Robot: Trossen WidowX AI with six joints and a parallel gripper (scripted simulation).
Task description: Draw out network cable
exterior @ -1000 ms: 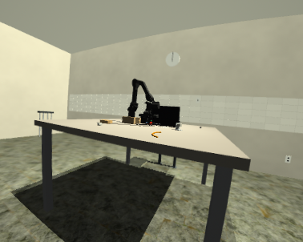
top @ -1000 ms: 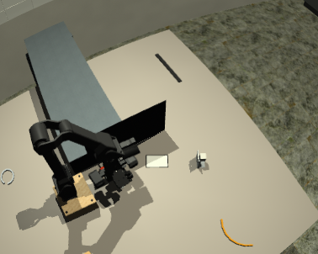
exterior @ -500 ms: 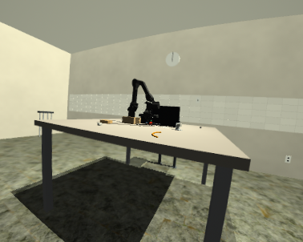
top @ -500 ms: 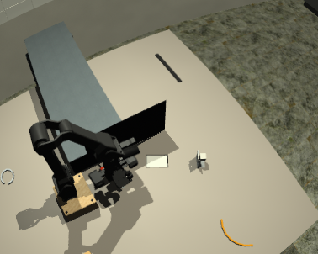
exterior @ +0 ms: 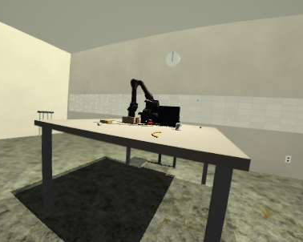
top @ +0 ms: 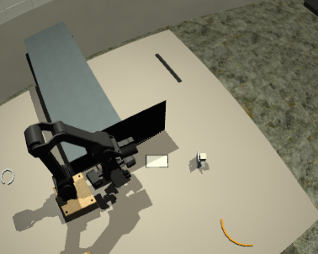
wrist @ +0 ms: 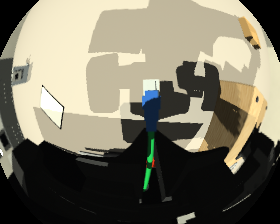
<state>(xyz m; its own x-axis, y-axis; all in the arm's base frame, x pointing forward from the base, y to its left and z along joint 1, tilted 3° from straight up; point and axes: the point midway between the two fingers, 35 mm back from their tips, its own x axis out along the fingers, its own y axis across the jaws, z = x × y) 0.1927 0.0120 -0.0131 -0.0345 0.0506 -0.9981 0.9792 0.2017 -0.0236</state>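
My gripper is now 190 mm short of the white rectangle, 50 mm above it and 10 mm to the right of it. From my hand the other things lie so: long grey cover: 540 mm to the left, 60 mm behind, 50 mm above; then blue plug: 40 mm to the right, 10 mm below, 10 mm ahead; then network jack: 340 mm ahead, 70 mm to the right, 10 mm below.
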